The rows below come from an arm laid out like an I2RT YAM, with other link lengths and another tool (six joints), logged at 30 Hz.
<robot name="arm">
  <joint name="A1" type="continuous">
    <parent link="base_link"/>
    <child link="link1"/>
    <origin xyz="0 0 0.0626" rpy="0 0 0"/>
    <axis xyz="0 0 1"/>
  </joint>
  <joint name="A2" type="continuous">
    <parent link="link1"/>
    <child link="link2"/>
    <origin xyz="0.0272 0.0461 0.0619" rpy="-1.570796 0 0"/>
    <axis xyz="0 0 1"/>
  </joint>
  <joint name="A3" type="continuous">
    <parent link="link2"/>
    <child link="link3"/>
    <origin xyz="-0.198 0 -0.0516" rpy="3.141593 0 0"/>
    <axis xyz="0 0 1"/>
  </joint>
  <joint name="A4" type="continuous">
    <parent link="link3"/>
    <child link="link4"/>
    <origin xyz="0.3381 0.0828 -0.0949" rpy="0 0 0"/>
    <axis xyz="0 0 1"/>
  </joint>
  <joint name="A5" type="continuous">
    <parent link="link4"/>
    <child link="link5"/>
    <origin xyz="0.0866 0.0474 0.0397" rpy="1.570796 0 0"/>
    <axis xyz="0 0 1"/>
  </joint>
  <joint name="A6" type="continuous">
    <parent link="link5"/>
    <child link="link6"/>
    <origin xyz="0.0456 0 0.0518" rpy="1.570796 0 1.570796"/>
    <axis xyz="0 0 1"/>
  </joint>
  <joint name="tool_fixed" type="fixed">
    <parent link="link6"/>
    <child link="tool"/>
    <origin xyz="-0.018 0.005 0.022" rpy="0.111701 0 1.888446"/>
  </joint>
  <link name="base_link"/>
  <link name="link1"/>
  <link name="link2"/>
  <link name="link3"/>
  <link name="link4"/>
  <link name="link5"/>
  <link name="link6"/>
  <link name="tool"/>
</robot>
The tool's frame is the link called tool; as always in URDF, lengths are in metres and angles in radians. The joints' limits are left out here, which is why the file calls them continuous.
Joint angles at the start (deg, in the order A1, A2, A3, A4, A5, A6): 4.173, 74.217, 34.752, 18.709, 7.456, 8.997
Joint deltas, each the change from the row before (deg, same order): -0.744, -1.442, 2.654, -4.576, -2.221, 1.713; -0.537, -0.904, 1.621, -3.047, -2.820, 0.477; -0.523, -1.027, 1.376, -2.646, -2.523, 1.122; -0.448, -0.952, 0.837, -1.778, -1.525, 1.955; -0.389, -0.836, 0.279, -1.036, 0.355, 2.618; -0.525, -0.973, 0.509, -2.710, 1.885, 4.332; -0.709, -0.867, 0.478, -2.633, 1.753, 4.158; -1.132, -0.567, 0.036, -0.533, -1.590, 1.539; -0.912, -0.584, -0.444, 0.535, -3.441, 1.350; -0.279, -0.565, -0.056, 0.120, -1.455, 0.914; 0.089, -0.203, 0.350, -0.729, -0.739, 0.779; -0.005, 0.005, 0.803, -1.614, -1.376, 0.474
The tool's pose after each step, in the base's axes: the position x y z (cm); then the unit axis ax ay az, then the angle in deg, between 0 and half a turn. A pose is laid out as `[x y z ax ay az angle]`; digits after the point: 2 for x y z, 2 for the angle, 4 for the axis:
[43.06 8.80 12.35 0.2821 0.9551 0.0905 114.65]
[43.24 8.74 13.60 0.2729 0.9556 0.1111 115.79]
[43.34 8.65 14.88 0.2708 0.9533 0.1337 116.79]
[43.36 8.49 15.90 0.2805 0.9474 0.1538 117.58]
[43.37 8.15 16.55 0.3059 0.9380 0.1632 118.04]
[43.31 7.52 17.11 0.3536 0.9209 0.1642 119.70]
[43.25 6.76 17.58 0.3994 0.9021 0.1635 121.32]
[43.25 6.08 17.94 0.4104 0.8944 0.1779 121.99]
[43.17 5.79 18.20 0.4072 0.8893 0.2082 122.75]
[43.10 5.75 18.62 0.4070 0.8855 0.2243 122.92]
[43.05 5.89 18.92 0.4072 0.8831 0.2329 123.61]
[43.00 6.05 19.24 0.4028 0.8829 0.2411 125.01]

